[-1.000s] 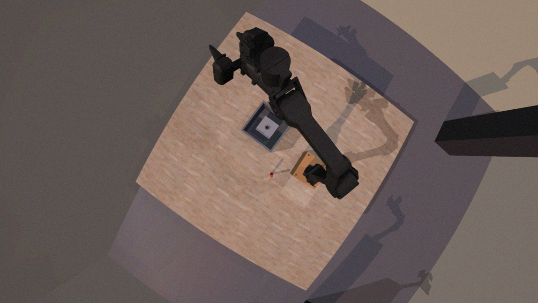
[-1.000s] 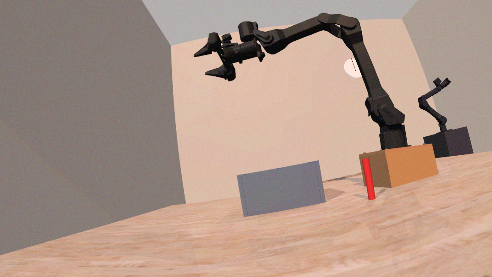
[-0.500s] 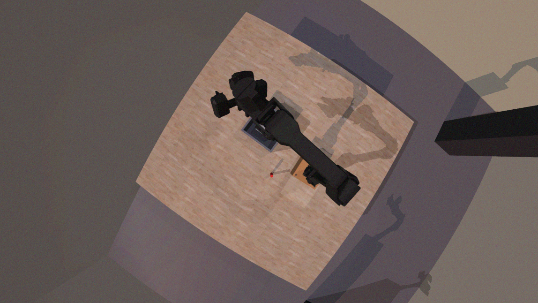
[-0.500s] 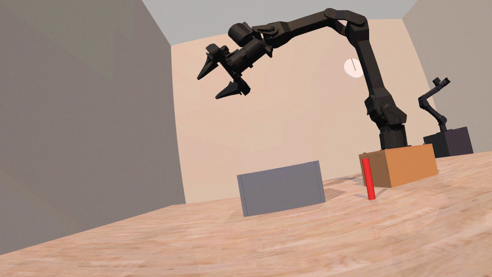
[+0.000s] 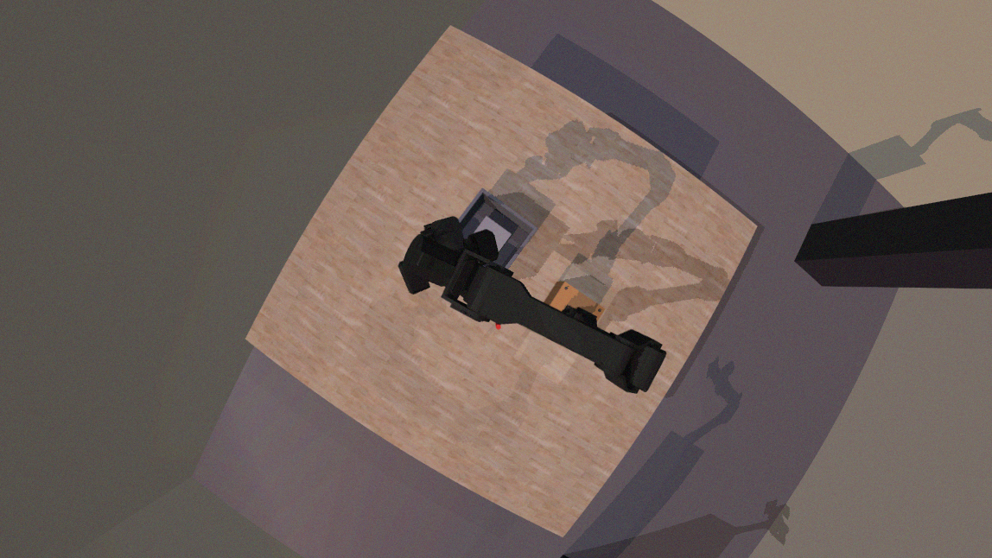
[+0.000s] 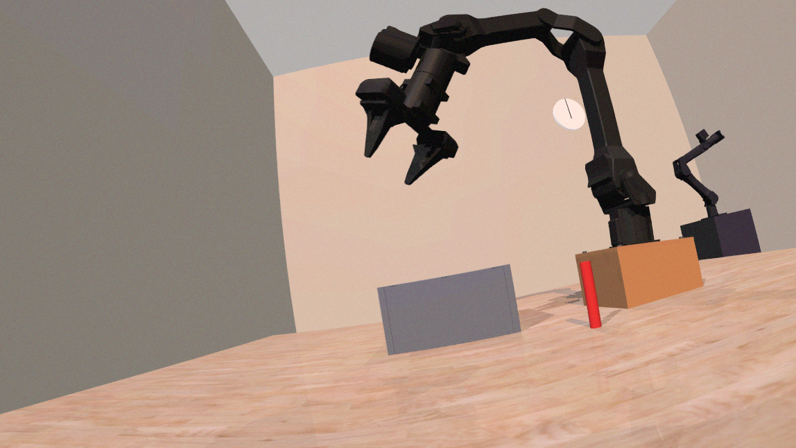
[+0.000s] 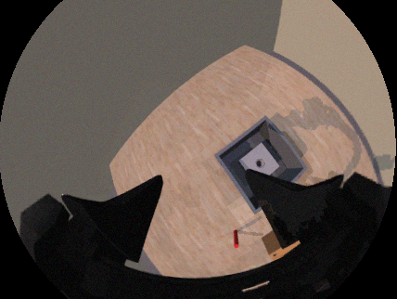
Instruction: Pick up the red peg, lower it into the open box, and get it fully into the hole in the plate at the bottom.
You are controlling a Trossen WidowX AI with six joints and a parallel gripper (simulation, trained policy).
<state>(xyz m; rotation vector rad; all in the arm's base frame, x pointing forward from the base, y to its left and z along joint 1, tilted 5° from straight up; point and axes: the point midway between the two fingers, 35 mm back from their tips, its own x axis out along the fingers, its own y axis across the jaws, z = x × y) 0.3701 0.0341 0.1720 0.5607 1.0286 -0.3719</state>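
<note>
Right now my gripper tip is 22 cm past the red peg, 9 cm to the right of it and 22 cm above it. Round my gripper tip: grey box (6 cm behind, 11 cm to the right, 23 cm below); then light grey plate (6 cm behind, 11 cm to the right, 21 cm below).
</note>
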